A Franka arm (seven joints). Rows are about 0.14 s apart.
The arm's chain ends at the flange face. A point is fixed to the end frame.
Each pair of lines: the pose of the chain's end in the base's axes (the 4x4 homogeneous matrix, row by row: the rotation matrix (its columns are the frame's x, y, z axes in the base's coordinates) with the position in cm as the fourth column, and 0 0 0 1 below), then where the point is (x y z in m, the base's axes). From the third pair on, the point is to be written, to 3 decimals.
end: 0.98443, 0.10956, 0.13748, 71.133; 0.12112, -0.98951, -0.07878, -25.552; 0.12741, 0.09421, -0.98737, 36.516; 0, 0, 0, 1
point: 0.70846 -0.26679 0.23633
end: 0.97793, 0.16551, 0.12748, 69.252; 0.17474, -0.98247, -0.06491, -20.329; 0.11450, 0.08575, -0.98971, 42.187; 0, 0, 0, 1
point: 0.68844 -0.21390 0.29301
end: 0.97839, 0.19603, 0.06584, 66.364; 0.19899, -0.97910, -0.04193, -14.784; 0.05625, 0.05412, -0.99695, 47.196; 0, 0, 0, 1
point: 0.652 -0.156 0.343
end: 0.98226, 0.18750, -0.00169, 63.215; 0.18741, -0.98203, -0.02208, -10.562; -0.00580, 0.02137, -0.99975, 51.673; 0, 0, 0, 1
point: 0.611 -0.111 0.389
